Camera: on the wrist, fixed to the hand. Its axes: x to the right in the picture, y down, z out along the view.
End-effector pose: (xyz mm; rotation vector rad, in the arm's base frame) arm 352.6 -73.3 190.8 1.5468 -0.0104 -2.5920
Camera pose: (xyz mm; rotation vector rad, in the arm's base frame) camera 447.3 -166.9 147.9 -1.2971 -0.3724 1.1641
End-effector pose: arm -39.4 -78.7 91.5 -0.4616 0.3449 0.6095
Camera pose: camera -115.2 -54.9 -23.7 -0.2880 0.5193 -1.0265
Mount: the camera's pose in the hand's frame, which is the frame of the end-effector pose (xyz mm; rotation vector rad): 3.3 99.6 -98.2 0.4822 0.5223 -1.4673
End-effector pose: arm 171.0 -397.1 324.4 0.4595 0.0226 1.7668
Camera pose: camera 46.4 -396.6 260.7 0.1737 0.9279 0.3524
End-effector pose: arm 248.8 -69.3 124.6 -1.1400 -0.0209 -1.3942
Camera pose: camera 267.6 -156.1 16.5 -0.1707 -0.9169 -2.7097
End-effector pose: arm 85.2 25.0 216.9 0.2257 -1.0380 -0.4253
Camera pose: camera 195.2 111.0 208.5 1.4830 -0.2717 -1.3288
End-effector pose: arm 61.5 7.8 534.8 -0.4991 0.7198 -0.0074
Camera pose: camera -14.3 52.5 426.0 -0.4615 0.6777 -1.6928
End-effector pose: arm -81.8 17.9 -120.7 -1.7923 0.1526 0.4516
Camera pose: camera -90.4 -102.3 -191.8 -1.0947 -0.6249 -1.0150
